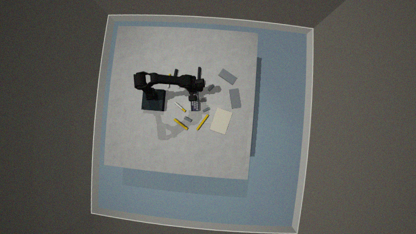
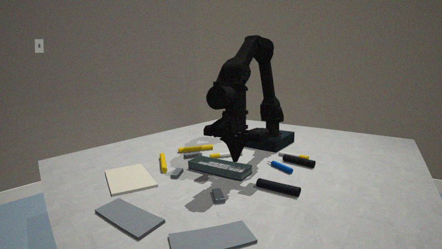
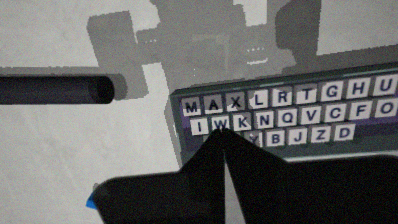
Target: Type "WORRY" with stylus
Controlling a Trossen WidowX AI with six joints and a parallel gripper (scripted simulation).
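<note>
The blue stylus is 12 cm behind my gripper tip, 8 cm to the left of it and 4 cm below it. The rest, counted from my gripper tip: cream notepad (21 cm ahead, 25 cm to the right, 4 cm below).
</note>
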